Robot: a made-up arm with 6 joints. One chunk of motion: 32 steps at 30 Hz.
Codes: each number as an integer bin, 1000 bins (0 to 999) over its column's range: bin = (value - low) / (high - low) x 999, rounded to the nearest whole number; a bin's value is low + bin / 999 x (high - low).
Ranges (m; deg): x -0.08..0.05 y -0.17..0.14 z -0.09..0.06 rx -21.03..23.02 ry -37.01..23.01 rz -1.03..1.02
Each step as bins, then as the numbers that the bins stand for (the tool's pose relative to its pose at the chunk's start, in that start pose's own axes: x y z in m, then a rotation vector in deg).
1 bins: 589 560 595 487 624 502
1 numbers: -0.0034 0.0038 -0.0007 0.44 0.48 0.00
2 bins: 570 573 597 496 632 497
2 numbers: -0.0058 0.0078 -0.0004 0.84 0.96 -0.01
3 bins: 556 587 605 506 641 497
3 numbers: -0.0076 0.0122 0.0008 1.28 1.50 -0.01
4 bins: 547 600 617 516 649 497
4 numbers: -0.0088 0.0162 0.0026 1.72 1.98 -0.01
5 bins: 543 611 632 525 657 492
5 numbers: -0.0093 0.0196 0.0049 2.12 2.46 -0.02
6 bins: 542 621 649 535 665 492
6 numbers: -0.0095 0.0227 0.0074 2.56 2.94 -0.02
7 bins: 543 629 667 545 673 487
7 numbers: -0.0093 0.0252 0.0102 3.00 3.42 -0.03
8 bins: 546 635 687 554 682 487
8 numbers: -0.0089 0.0270 0.0132 3.40 3.96 -0.03
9 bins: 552 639 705 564 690 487
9 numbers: -0.0082 0.0283 0.0159 3.84 4.45 -0.03
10 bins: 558 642 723 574 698 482
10 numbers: -0.0074 0.0292 0.0186 4.28 4.93 -0.04
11 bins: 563 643 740 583 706 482
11 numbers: -0.0067 0.0295 0.0211 4.68 5.41 -0.04
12 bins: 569 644 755 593 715 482
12 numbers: -0.0060 0.0298 0.0234 5.12 5.95 -0.04
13 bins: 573 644 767 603 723 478
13 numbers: -0.0054 0.0298 0.0252 5.56 6.43 -0.05
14 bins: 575 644 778 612 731 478
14 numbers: -0.0052 0.0298 0.0268 5.96 6.91 -0.05
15 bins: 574 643 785 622 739 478
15 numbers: -0.0053 0.0295 0.0279 6.40 7.39 -0.05
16 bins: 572 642 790 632 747 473
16 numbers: -0.0056 0.0292 0.0286 6.84 7.87 -0.06
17 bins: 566 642 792 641 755 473
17 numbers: -0.0063 0.0292 0.0289 7.23 8.35 -0.06
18 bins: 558 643 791 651 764 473
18 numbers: -0.0074 0.0295 0.0288 7.68 8.89 -0.06
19 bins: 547 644 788 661 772 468
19 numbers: -0.0088 0.0298 0.0283 8.12 9.37 -0.07
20 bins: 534 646 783 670 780 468
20 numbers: -0.0105 0.0305 0.0276 8.51 9.85 -0.07
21 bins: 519 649 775 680 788 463
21 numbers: -0.0125 0.0314 0.0264 8.95 10.33 -0.08
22 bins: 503 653 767 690 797 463
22 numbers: -0.0145 0.0326 0.0252 9.39 10.87 -0.08
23 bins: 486 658 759 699 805 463
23 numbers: -0.0168 0.0342 0.0240 9.79 11.35 -0.08
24 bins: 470 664 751 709 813 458
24 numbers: -0.0188 0.0360 0.0228 10.23 11.84 -0.09
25 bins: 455 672 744 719 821 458
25 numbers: -0.0208 0.0385 0.0217 10.67 12.32 -0.09
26 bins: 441 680 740 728 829 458
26 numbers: -0.0226 0.0410 0.0211 11.07 12.80 -0.09
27 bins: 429 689 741 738 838 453
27 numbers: -0.0242 0.0438 0.0213 11.51 13.34 -0.10
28 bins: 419 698 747 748 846 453
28 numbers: -0.0255 0.0466 0.0222 11.95 13.82 -0.10
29 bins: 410 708 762 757 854 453
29 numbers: -0.0266 0.0497 0.0244 12.35 14.30 -0.10
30 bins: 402 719 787 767 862 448
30 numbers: -0.0277 0.0531 0.0282 12.79 14.78 -0.11
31 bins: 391 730 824 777 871 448
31 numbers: -0.0291 0.0565 0.0337 13.23 15.32 -0.11
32 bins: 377 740 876 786 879 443
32 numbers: -0.0309 0.0596 0.0415 13.63 15.80 -0.12
